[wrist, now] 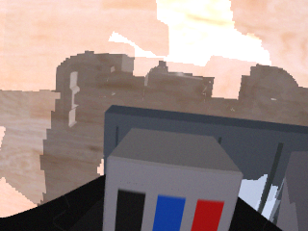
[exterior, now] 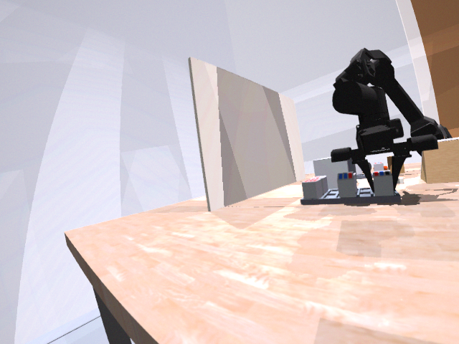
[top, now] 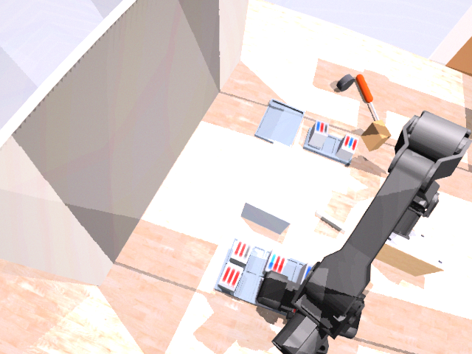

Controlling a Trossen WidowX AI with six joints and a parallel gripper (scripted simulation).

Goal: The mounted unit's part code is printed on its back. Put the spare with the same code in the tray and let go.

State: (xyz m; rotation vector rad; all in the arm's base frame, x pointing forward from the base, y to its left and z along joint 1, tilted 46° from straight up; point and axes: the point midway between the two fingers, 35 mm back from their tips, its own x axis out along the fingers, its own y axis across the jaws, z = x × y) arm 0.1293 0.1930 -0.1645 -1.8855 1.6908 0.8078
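The rack is 8 cm ahead of my gripper tip, 2 cm to the right of it and 1 cm below it. Also, from my gripper tip: beige panel: 40 cm ahead, 19 cm to the right, 21 cm above; spare: 3 cm above.
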